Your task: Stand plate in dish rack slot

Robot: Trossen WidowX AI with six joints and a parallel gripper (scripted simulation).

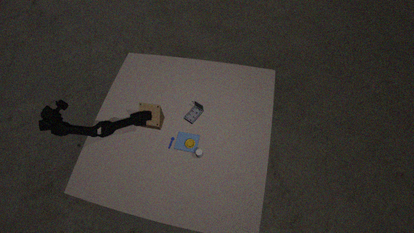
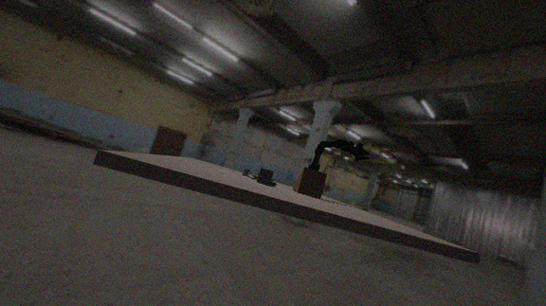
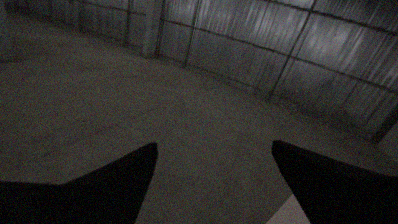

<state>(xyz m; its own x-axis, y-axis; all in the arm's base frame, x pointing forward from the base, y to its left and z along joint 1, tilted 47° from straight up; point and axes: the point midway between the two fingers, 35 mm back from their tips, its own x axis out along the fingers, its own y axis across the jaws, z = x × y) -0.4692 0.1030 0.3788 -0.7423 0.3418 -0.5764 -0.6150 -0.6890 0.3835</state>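
Right now the yellow plate is 820 mm ahead of my gripper tip, 390 mm below it and 50 mm to the left of it. From my gripper tip the other things lie so: blue spoon: 700 mm ahead, 410 mm below, 60 mm to the left; then white cup: 900 mm ahead, 380 mm below, 10 mm to the right; then grey dish rack: 810 mm ahead, 390 mm below, 280 mm to the left.
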